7 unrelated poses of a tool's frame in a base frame.
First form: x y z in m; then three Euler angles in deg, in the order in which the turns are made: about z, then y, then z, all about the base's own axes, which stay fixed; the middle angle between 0 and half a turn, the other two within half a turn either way.
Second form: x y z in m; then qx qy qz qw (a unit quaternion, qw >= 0). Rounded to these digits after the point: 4 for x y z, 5 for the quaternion.
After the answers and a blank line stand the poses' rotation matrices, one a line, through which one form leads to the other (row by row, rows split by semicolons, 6 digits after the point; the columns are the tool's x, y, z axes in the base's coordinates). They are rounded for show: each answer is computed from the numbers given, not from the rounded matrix.
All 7 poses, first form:
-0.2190 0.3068 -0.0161 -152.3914 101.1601 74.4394
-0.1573 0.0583 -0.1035 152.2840 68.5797 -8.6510
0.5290 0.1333 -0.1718 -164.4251 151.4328 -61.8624
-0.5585 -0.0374 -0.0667 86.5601 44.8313 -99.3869
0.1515 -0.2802 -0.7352 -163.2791 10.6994 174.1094
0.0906 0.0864 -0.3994 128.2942 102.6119 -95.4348
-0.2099 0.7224 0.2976 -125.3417 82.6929 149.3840
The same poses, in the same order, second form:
-0.2190 0.3068 -0.0161 -0.70889 -0.30699 -0.39941 0.49365
-0.1573 0.0583 -0.1035 0.55560 0.09330 0.78494 0.25782
0.5290 0.1333 -0.1718 0.75611 -0.60616 0.22687 0.09697
-0.5585 -0.0374 -0.0667 0.38081 -0.01978 -0.10326 0.91866
0.1515 -0.2802 -0.7352 -0.01828 -0.09143 0.09396 0.99120
0.0906 0.0864 -0.3994 0.72435 -0.29067 0.17682 0.59963
-0.2099 0.7224 0.2976 -0.44747 -0.48598 0.15636 0.73427

0.492453 0.829593 0.263185; 0.040908 -0.324122 0.945131; 0.869377 -0.454666 -0.193551
-0.249669 -0.301079 0.920335; 0.508428 -0.849643 -0.140026; 0.824115 0.432964 0.365207
0.162203 -0.960643 0.225510; -0.872645 -0.246333 -0.421676; 0.460630 -0.128393 -0.878257
0.977892 0.174658 -0.114989; -0.204789 0.688642 -0.695581; -0.042302 0.703751 0.709186
0.965626 -0.182925 -0.184676; 0.189610 0.981675 0.019054; 0.177806 -0.053415 0.982615
0.768495 -0.633144 -0.092428; -0.209035 -0.111902 -0.971485; 0.604747 0.765902 -0.218346
0.478746 0.205308 -0.853611; 0.664537 0.550653 0.505146; 0.573754 -0.809092 0.127188

